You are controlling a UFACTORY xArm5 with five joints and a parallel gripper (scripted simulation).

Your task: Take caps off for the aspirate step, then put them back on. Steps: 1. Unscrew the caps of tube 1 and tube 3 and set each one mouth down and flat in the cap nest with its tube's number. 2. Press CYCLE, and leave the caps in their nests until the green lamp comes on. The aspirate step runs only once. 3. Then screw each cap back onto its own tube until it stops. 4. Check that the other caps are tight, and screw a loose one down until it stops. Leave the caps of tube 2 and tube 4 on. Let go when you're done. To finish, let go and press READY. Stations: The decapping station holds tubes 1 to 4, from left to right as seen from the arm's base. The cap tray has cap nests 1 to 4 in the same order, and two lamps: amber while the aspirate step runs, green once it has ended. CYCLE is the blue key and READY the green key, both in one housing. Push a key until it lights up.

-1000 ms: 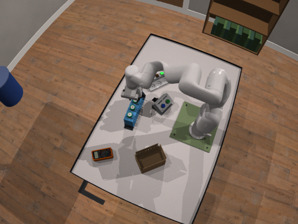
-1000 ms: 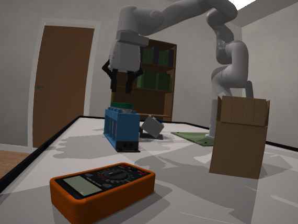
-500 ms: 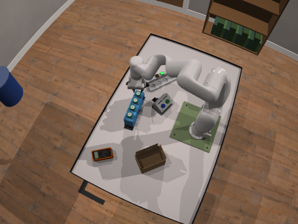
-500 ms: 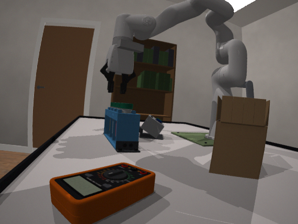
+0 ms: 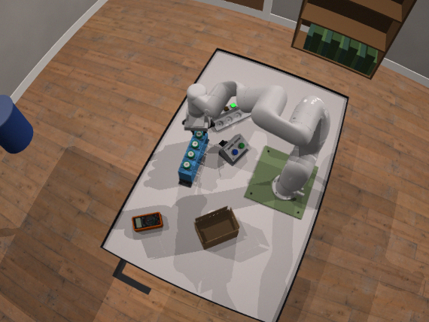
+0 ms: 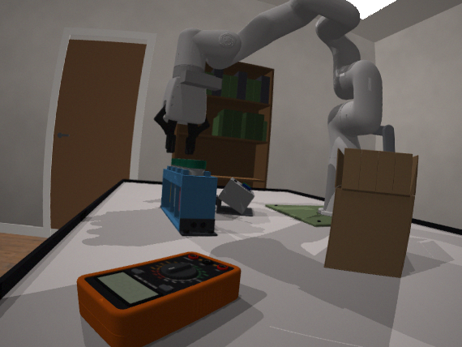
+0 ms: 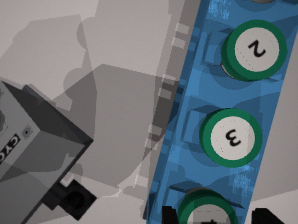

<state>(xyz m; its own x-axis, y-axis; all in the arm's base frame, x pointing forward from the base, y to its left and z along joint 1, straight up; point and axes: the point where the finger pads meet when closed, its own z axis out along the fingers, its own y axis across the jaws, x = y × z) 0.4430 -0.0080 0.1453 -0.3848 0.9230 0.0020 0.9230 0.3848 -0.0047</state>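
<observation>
Now: the green key 18 cm behind my hand, 6 cm to the right of it and 9 cm below it. Round my hand: blue key: 17 cm behind, 2 cm to the right, 9 cm below; then cardboard box: 25 cm behind, 33 cm to the left, 9 cm below; then grey key housing: 16 cm behind, 4 cm to the right, 10 cm below.
</observation>
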